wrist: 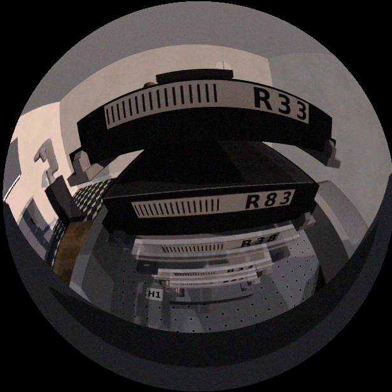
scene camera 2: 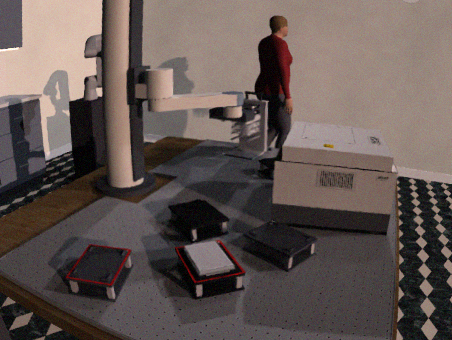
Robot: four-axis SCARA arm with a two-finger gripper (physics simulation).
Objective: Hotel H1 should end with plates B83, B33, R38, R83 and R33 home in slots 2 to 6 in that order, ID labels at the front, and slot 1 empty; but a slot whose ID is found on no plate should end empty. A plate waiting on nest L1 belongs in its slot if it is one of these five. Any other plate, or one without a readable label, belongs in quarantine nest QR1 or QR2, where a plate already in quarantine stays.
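Places are measured from the arm's base along level axes (x ahead, y left, z up), in centimetres.
Pixels of known places: arm's base, link origin: (scene camera 2: 125, 185).
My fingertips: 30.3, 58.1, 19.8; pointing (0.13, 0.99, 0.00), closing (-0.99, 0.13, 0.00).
Note:
Ahead of a thing's pixels: the offset from my fingertips to its top centre, as dx, dy, dz. "pt": to the spot under its first point.
My gripper (scene camera 2: 245, 118) (wrist: 206, 159) is shut on plate R38 (wrist: 187, 246), a pale plate at the hotel, directly below plate R83; whether it rests on its supports I cannot tell. Dark plate R33 (wrist: 200, 121) is at the top of hotel H1 (scene camera 2: 263, 127), with dark plate R83 (wrist: 175, 220) under it. Two pale plates sit lower, the upper one (wrist: 187, 273) and the lower one (wrist: 205, 284); their labels are small and blurred. A red-rimmed nest {pt +32.0, -105.7, -18.0} (scene camera 2: 220, 287) bears a white plate {+27.2, -102.0, -12.1} (scene camera 2: 208, 256), whose label does not show. Another red-rimmed nest {+4.8, -116.2, -12.9} (scene camera 2: 95, 266) bears no plate.
A black nest {+12.9, -79.1, -12.5} (scene camera 2: 200, 215) and a dark grey nest {+39.8, -83.9, -13.1} (scene camera 2: 282, 241) stand among the nests on the table, without visible plates. A large white instrument {+48.8, -48.2, +6.7} (scene camera 2: 332, 185) stands at the right. The arm column (scene camera 2: 119, 100) is at the left. A person in red (scene camera 2: 274, 65) stands behind the hotel.

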